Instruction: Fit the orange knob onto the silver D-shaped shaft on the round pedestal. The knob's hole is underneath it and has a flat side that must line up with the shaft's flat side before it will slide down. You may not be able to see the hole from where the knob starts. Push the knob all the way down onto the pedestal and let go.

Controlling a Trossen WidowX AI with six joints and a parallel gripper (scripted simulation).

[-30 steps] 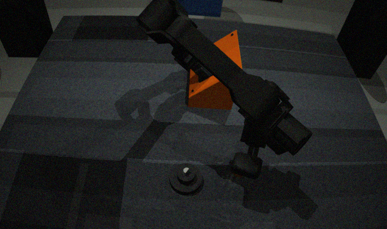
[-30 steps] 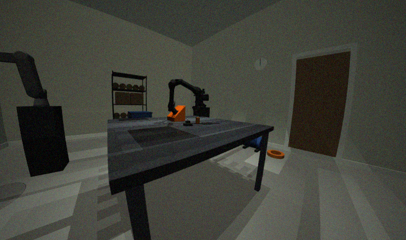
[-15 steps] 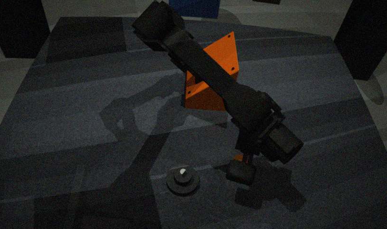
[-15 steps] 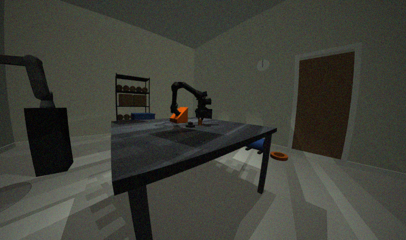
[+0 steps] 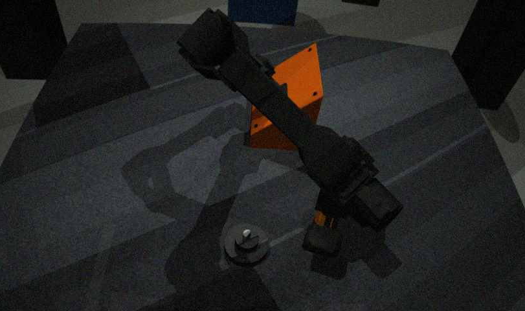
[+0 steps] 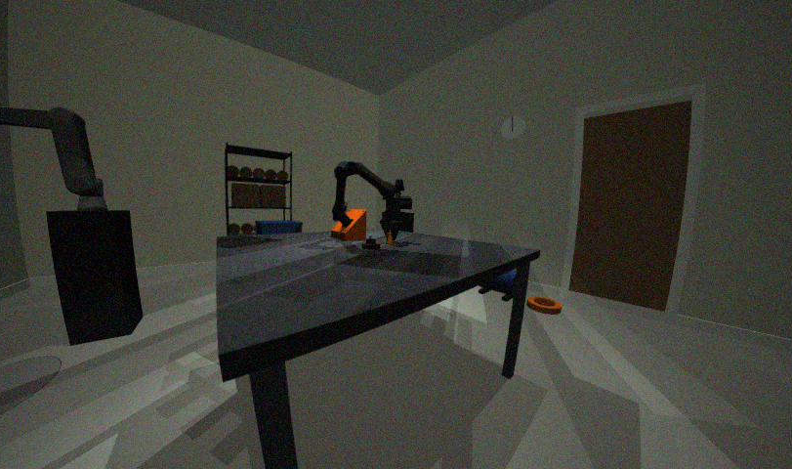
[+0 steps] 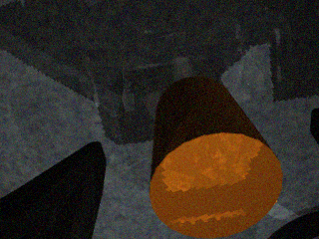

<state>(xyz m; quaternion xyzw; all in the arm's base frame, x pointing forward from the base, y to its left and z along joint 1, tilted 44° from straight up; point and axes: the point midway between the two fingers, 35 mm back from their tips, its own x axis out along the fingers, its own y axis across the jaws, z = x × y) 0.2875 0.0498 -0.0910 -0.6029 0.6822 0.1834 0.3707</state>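
Now: gripper tip 20 mm below the orange knob. From my gripper tip the other things lie so: dark round pedestal (30 mm ahead, 150 mm to the right).
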